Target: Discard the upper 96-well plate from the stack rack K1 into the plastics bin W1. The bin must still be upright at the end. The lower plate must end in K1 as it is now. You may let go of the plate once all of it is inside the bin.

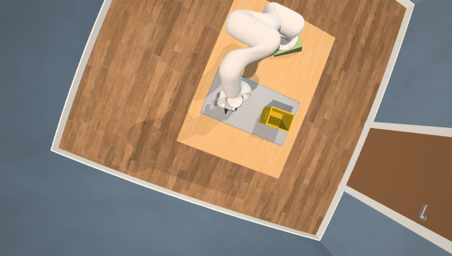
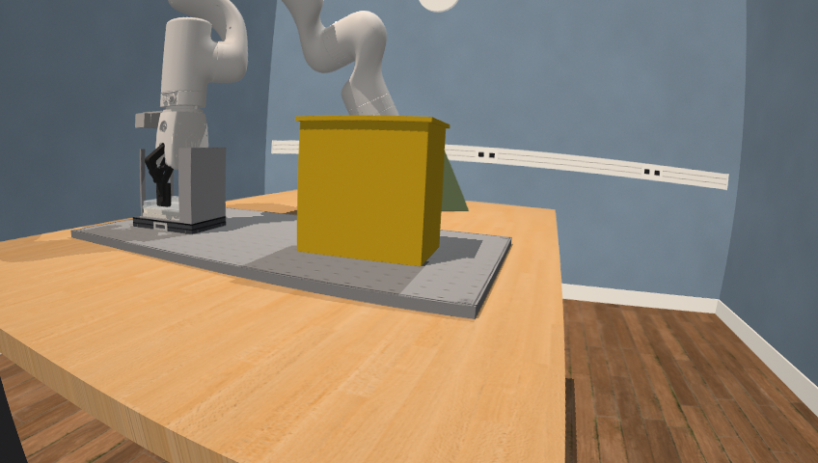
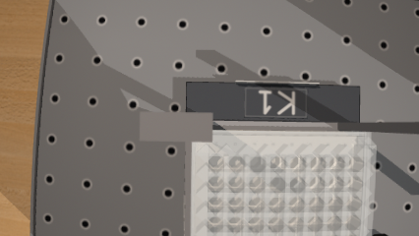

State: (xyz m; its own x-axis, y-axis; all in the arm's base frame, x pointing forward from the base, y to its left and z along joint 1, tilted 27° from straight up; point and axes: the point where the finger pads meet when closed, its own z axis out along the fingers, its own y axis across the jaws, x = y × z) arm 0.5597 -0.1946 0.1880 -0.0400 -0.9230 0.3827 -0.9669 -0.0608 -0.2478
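Right now my hand is 1 cm above the clear 96-well plate. Round my hand: yellow plastics bin W1 (36 cm to the left, 4 cm above, 2 cm ahead); grey wall (7 cm to the left, 3 cm above).
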